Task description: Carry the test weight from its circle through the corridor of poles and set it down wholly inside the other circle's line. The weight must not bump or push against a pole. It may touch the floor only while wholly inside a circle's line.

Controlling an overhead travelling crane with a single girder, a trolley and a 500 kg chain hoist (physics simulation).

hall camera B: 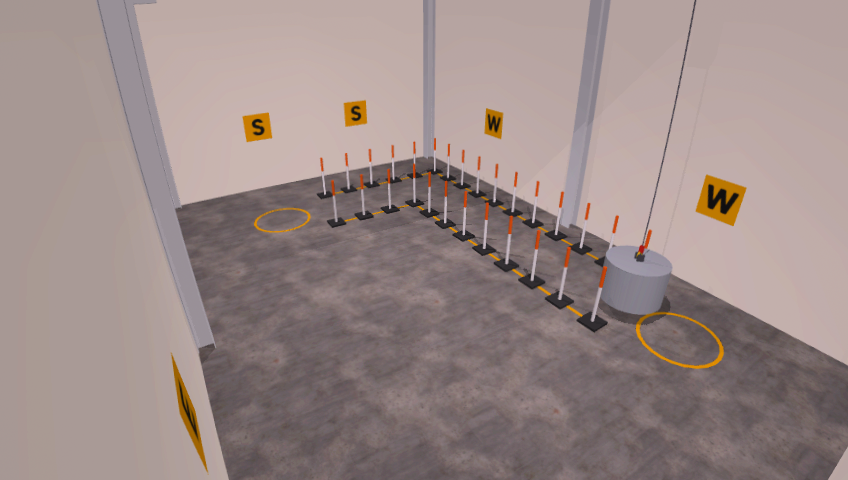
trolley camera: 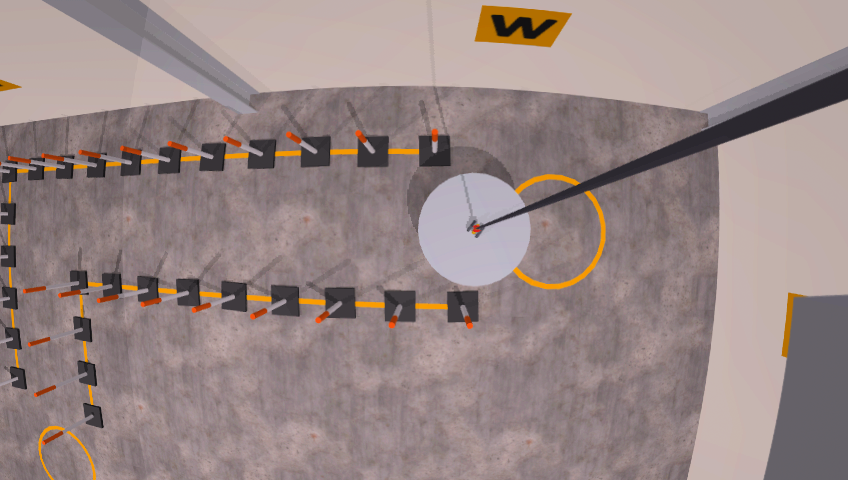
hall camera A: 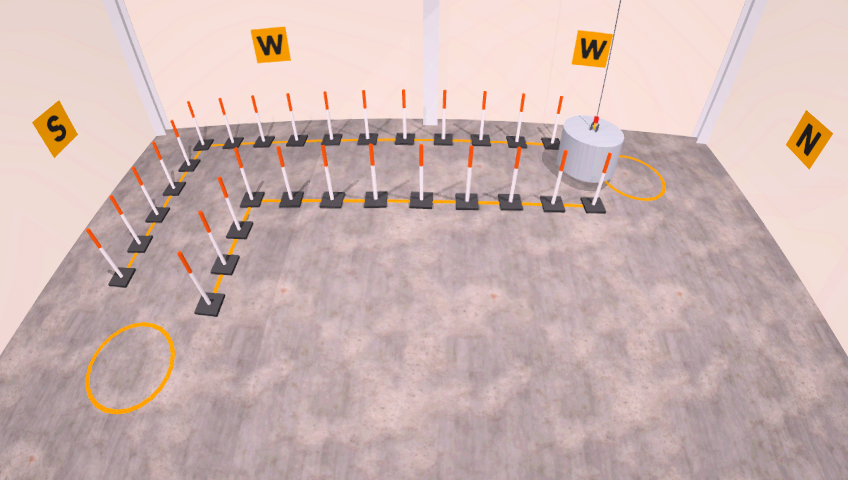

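The grey test weight (hall camera A: 586,157) (hall camera B: 634,288) (trolley camera: 449,255) hangs upright on the hook, my gripper (hall camera A: 594,124) (hall camera B: 640,255) (trolley camera: 476,228), with its shadow on the floor below. It is at the north mouth of the corridor, between the end pole of the outer row (hall camera A: 552,143) (trolley camera: 434,151) and the end pole of the inner row (hall camera A: 593,205) (hall camera B: 592,321) (trolley camera: 462,306). In the trolley view it shows apart from both poles and overlaps the near circle's line (hall camera A: 664,182) (trolley camera: 604,231). The other circle's line (hall camera A: 88,375) (hall camera B: 282,231) (trolley camera: 56,427) lies beyond the corridor's far end.
The outer row runs along the W wall (hall camera B: 666,196), turns at a corner pole (hall camera A: 203,143) and runs along the S side. The inner row turns at its own corner pole (hall camera A: 252,199) (hall camera B: 414,202) (trolley camera: 78,281). Wall columns (hall camera A: 430,65) (hall camera B: 586,118) stand behind the outer row.
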